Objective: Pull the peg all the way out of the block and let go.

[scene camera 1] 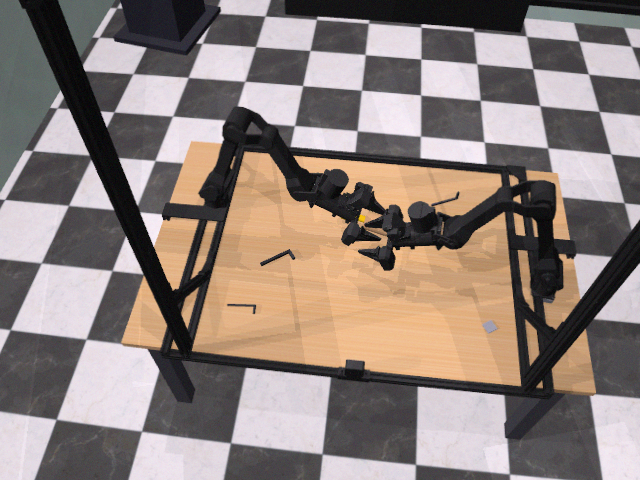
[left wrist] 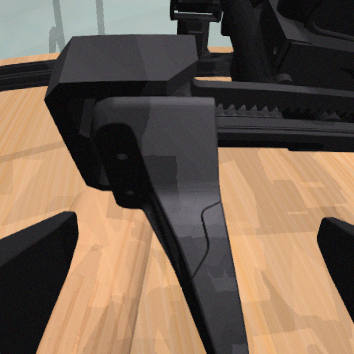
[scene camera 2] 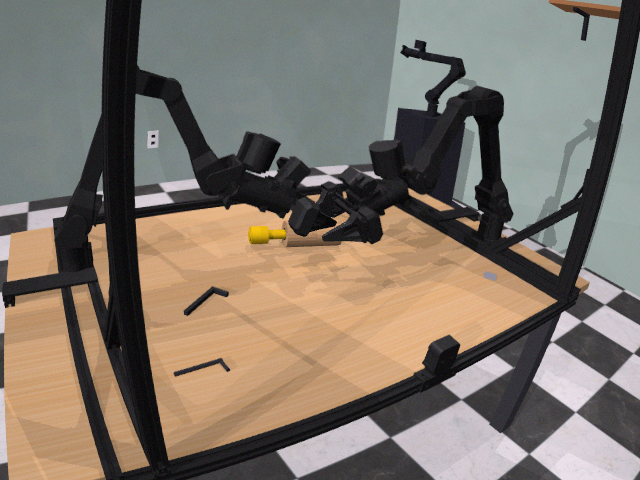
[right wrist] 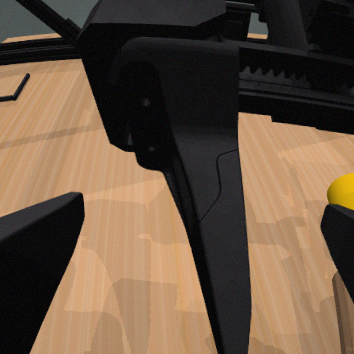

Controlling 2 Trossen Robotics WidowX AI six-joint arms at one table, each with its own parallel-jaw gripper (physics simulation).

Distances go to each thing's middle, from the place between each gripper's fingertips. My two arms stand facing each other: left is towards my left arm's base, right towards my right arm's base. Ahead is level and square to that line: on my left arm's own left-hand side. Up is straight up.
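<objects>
From my right hand, the wooden cylinder block (scene camera 2: 314, 238) is 50 mm to the right and 110 mm ahead, and it is 60 mm below. My left gripper is 50 mm short of the block and 60 mm above it.
</objects>
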